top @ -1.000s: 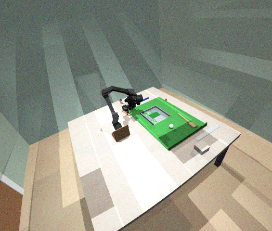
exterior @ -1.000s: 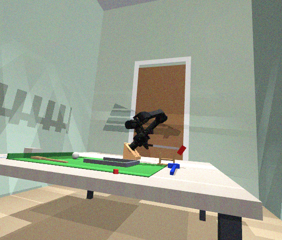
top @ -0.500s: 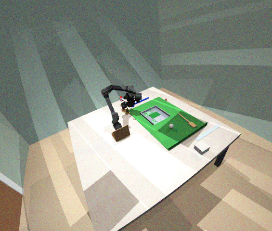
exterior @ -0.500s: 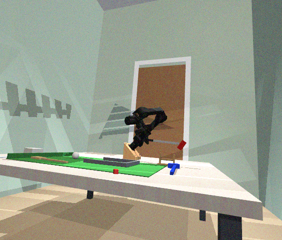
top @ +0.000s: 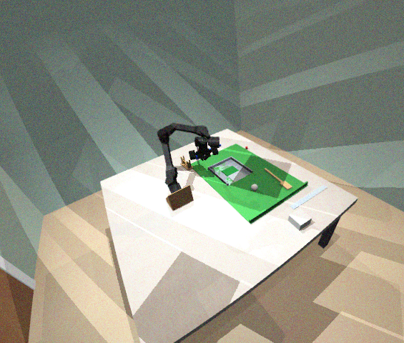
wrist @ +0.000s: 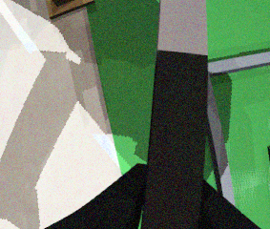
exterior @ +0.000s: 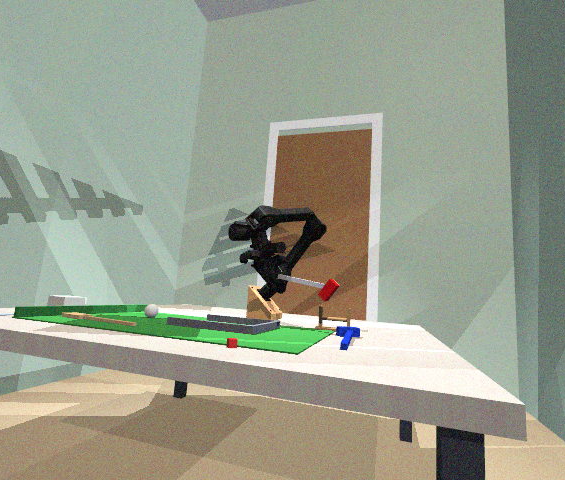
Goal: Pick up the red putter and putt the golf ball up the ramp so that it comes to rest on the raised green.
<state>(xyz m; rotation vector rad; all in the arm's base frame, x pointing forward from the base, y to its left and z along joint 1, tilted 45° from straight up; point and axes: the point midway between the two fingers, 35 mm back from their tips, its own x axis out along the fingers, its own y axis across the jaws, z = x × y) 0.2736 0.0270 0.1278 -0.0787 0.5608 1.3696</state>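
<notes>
My gripper tip is now 11 cm to the right of the red putter, 3 cm short of it and 1 cm below it. The rest, counted from my gripper tip: green mat (20 cm ahead, 15 cm to the right, 14 cm below); wooden rack (21 cm to the left, 10 cm below, 6 cm behind); grey-walled frame (16 cm ahead, 13 cm below, 4 cm to the right).
</notes>
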